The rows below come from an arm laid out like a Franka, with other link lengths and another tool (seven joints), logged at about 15 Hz.
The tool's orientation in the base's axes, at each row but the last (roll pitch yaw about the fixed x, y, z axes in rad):
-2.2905, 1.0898, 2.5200
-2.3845, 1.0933, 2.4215
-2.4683, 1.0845, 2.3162
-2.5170, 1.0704, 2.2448
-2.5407, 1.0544, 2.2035
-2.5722, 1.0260, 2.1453
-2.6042, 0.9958, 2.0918
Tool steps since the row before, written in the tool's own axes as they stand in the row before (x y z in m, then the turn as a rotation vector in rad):
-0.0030, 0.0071, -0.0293, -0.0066, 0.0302, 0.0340
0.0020, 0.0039, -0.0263, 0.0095, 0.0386, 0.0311
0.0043, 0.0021, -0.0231, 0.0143, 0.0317, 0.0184
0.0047, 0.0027, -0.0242, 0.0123, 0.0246, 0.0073
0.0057, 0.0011, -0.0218, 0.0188, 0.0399, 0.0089
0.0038, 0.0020, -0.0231, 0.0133, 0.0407, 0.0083
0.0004, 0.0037, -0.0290, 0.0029, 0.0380, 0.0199
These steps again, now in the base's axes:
0.0066, 0.0281, 0.0091, 0.0317, -0.0297, -0.0150
0.0021, 0.0259, 0.0058, 0.0339, -0.0209, -0.0310
0.0004, 0.0232, 0.0040, 0.0257, -0.0082, -0.0286
0.0015, 0.0243, 0.0045, 0.0197, 0.0005, -0.0205
0.0001, 0.0223, 0.0036, 0.0324, 0.0030, -0.0311
0.0023, 0.0225, 0.0063, 0.0347, 0.0012, -0.0264
0.0059, 0.0259, 0.0122, 0.0340, -0.0141, -0.0223

